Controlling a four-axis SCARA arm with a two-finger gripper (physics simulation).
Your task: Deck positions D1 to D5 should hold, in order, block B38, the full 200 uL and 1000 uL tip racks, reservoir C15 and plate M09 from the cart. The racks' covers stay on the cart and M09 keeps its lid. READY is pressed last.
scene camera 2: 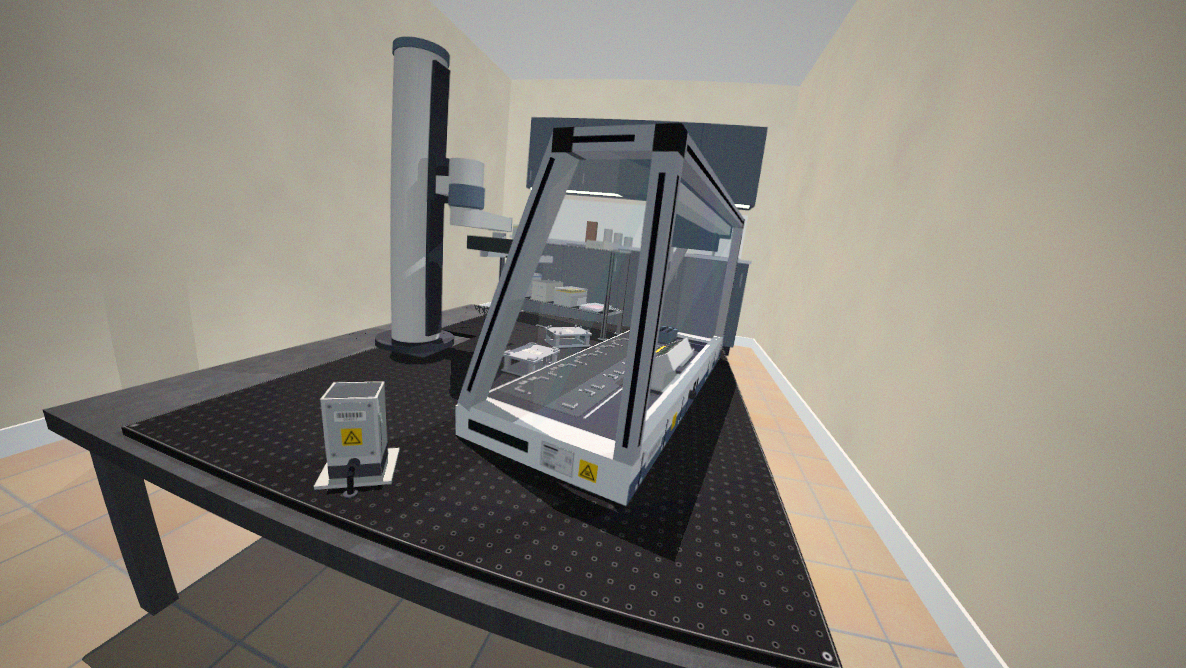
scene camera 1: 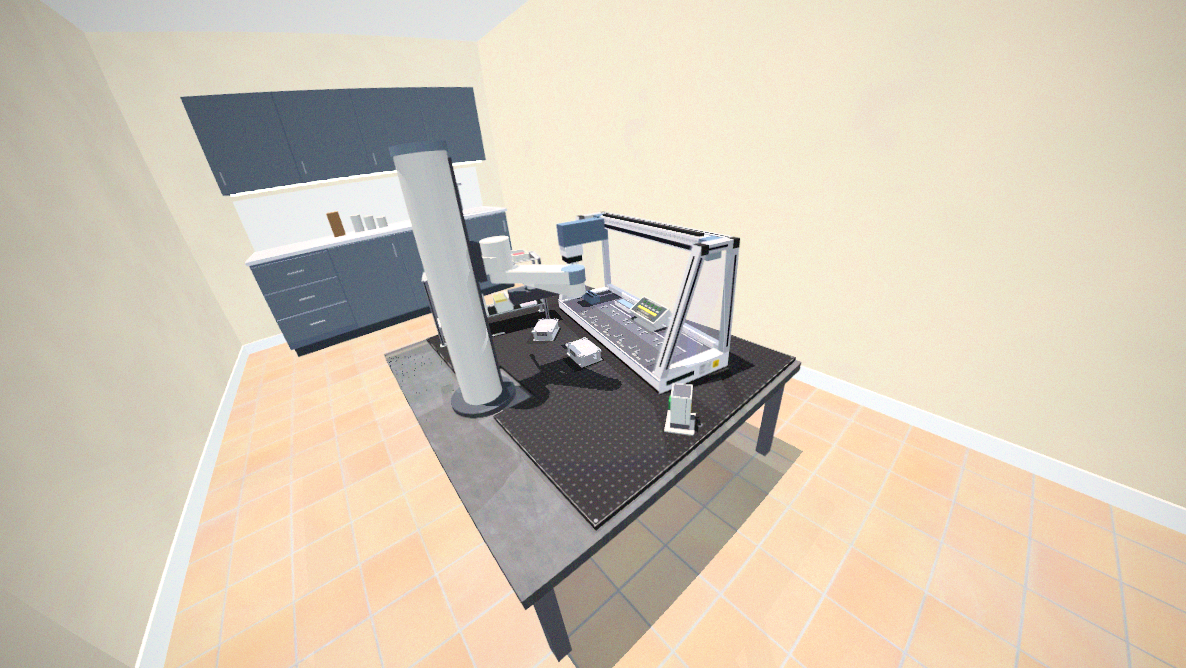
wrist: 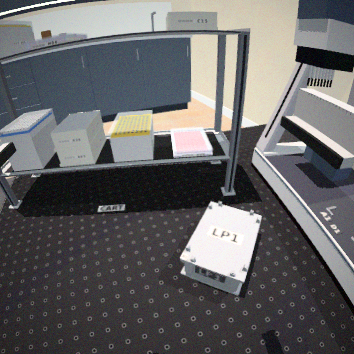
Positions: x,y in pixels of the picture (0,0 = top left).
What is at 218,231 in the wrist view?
A LP1 block.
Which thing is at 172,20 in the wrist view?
A reservoir C15.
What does my gripper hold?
Nothing.
